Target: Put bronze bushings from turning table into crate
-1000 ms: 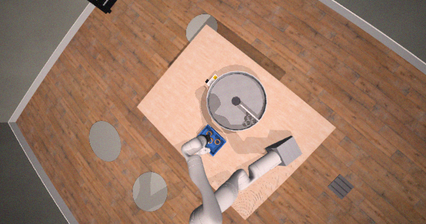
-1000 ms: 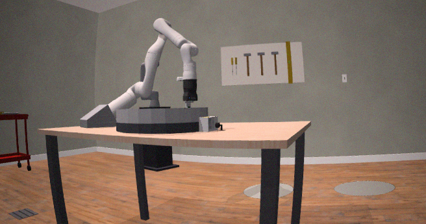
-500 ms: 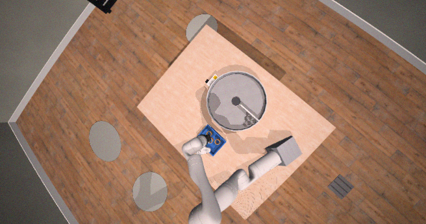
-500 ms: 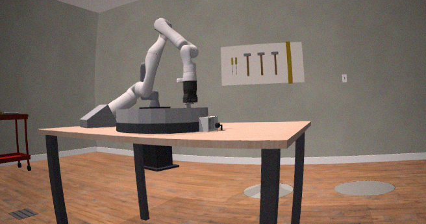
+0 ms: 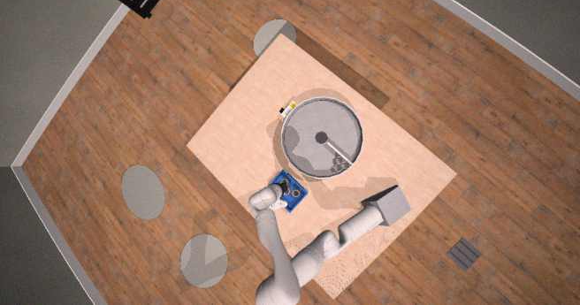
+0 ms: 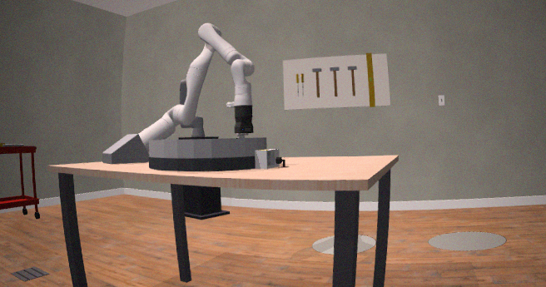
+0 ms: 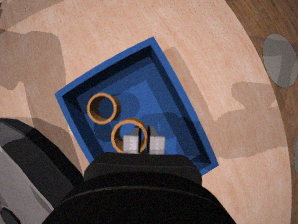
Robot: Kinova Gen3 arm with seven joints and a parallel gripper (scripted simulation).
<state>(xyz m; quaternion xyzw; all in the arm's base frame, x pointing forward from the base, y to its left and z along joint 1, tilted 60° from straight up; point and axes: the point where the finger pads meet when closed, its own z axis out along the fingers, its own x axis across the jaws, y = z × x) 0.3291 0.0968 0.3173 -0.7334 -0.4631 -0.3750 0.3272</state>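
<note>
My gripper is now 50 mm above the blue crate, 10 mm to the left of it and 10 mm past it. Round my hand: grey turning table: 330 mm to the right, 120 mm ahead, 20 mm below.
</note>
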